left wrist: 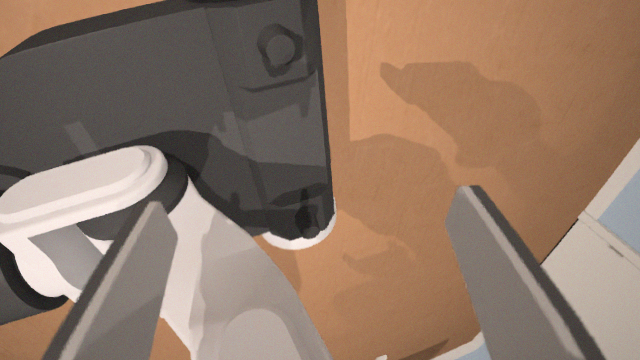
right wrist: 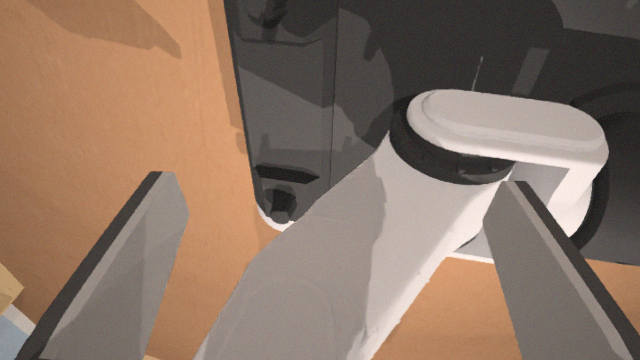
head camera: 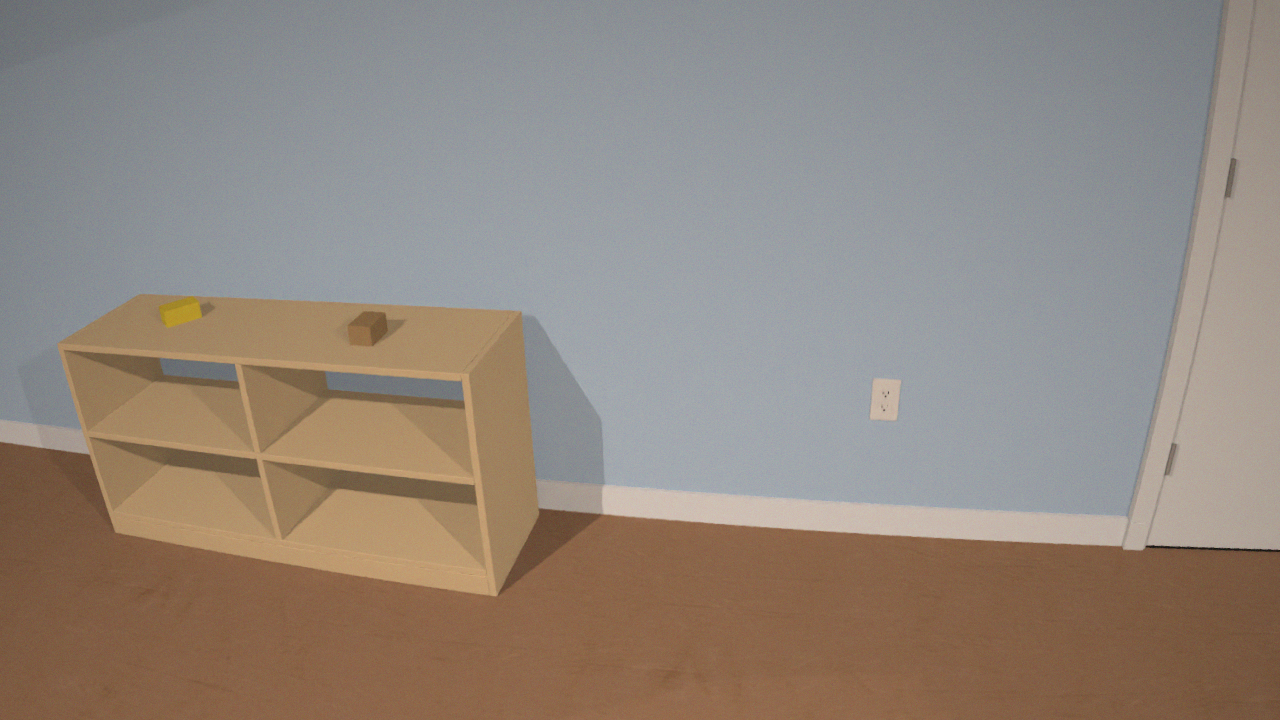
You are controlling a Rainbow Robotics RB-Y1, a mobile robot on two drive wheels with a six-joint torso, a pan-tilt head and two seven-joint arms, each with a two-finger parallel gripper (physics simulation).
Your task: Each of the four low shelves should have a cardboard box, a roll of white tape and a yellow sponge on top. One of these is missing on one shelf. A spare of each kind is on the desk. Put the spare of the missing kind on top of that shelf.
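Frame: origin at the robot's base, x left, y back, z up, level; centimetres.
Seen in the pictures: left gripper, between the fingertips: [left wrist: 311, 212]; right gripper, between the fingertips: [right wrist: 336, 197].
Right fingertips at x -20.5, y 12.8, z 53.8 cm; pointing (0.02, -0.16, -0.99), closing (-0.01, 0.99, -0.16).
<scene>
A point is followed by its place in that frame.
A low wooden shelf [head camera: 501, 447] @[x 42.4, y -182.0, z 34.7 cm] stands against the wall at the left of the head view. A yellow sponge [head camera: 180, 311] @[x 131.1, y -200.7, z 64.4 cm] lies on the left part of its top. A small brown cardboard box [head camera: 366, 328] @[x 72.2, y -183.5, z 65.6 cm] sits on the right part of its top. No roll of white tape shows on this shelf in the head view. The desk and its spares do not show. My left gripper [left wrist: 311, 212] @[x 22.2, y 5.7, z 55.1 cm] is open with nothing between its fingers. My right gripper [right wrist: 336, 197] @[x -20.5, y 12.8, z 53.8 cm] is open and empty too. Both hang beside my own base, away from the shelf.
A white door [head camera: 1244, 358] @[x -141.0, y -178.8, z 57.8 cm] with its frame is at the far right of the head view. A wall outlet [head camera: 885, 399] @[x -51.8, y -194.4, z 40.3 cm] is on the blue wall between shelf and door. My dark base [left wrist: 165, 90] @[x 13.2, y 15.9, z 16.9 cm] [right wrist: 295, 115] @[x 0.0, y 2.0, z 19.1 cm] shows below both grippers, with brown floor [head camera: 716, 626] @[x -8.7, y -157.3, z 0.1 cm] around.
</scene>
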